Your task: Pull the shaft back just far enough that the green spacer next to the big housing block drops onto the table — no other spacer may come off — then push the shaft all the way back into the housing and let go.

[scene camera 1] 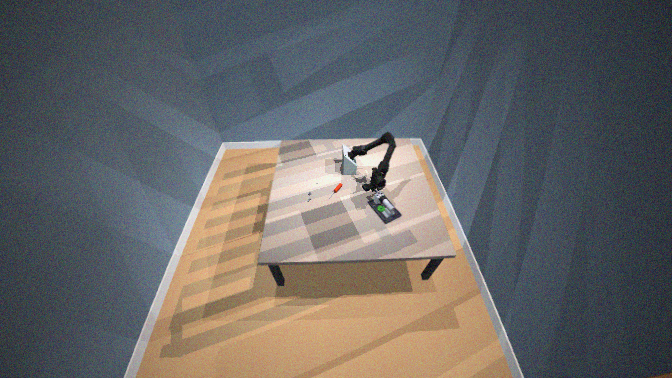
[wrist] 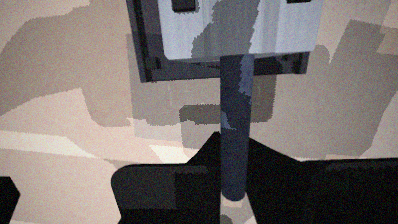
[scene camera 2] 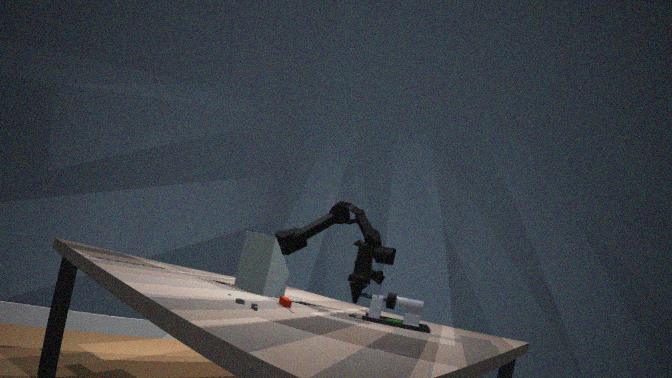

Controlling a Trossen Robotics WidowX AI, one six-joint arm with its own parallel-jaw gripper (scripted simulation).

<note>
I see my gripper (scene camera 2: 354, 303) and a grey housing block (scene camera 2: 413, 307).
My gripper also shows in the wrist view (wrist: 225, 136). The grey housing block shows as well in the wrist view (wrist: 168, 47).
</note>
